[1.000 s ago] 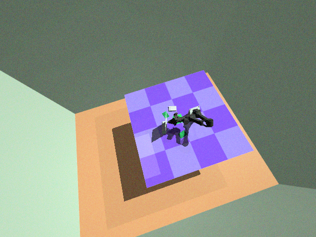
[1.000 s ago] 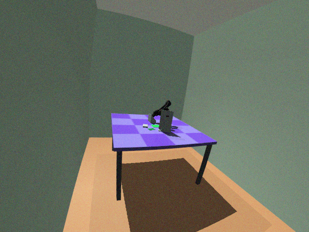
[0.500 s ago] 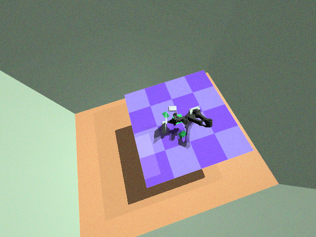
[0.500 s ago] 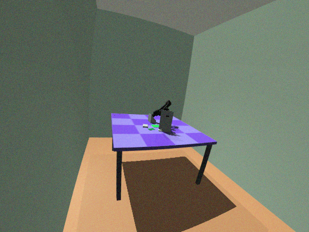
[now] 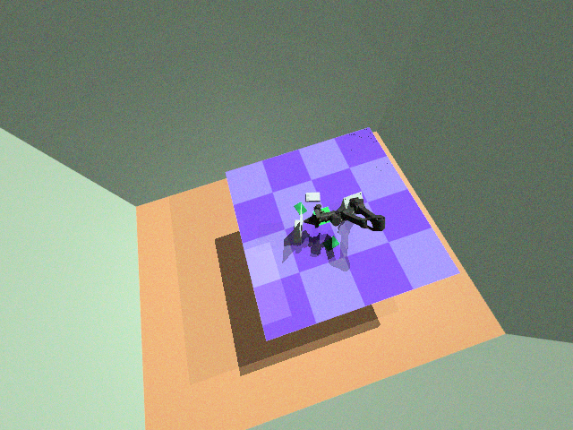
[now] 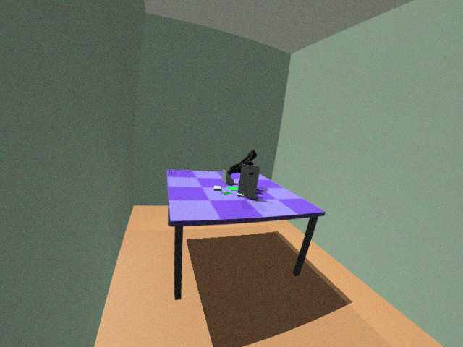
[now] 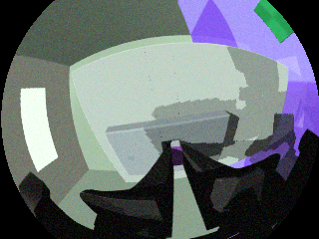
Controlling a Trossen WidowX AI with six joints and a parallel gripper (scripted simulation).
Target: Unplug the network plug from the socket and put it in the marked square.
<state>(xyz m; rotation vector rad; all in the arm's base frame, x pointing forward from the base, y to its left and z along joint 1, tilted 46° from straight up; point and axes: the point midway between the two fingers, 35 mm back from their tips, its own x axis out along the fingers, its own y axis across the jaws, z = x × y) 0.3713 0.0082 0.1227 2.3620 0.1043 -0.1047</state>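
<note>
My gripper tip is 30 mm short of the grey upright panel and 80 mm above it. From my gripper tip the other things lie so: network plug: right at my gripper tip.
</note>
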